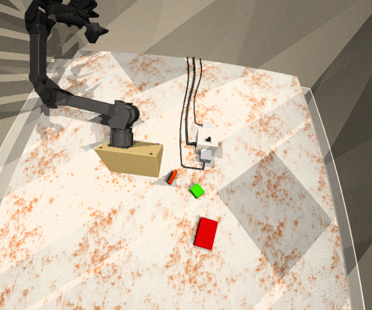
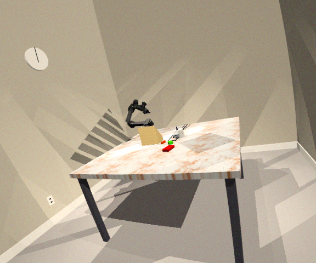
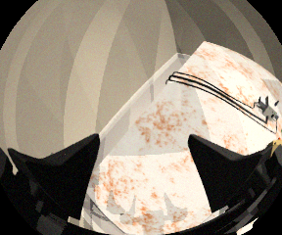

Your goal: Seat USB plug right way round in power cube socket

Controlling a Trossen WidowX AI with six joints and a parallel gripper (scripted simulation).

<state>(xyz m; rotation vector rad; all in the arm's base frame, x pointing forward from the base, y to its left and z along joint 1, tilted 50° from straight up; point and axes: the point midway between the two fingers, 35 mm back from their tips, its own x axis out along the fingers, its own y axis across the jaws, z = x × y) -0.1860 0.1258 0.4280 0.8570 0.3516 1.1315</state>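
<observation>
Now: the dark usb plug 47 cm ahead of my gripper tip, 34 cm to the right of it and 19 cm below it. Also, from my gripper tip: flat red block: 50 cm ahead, 65 cm to the right, 27 cm below; then orange stick: 36 cm ahead, 47 cm to the right, 27 cm below; then green cube: 45 cm ahead, 51 cm to the right, 27 cm below.
</observation>
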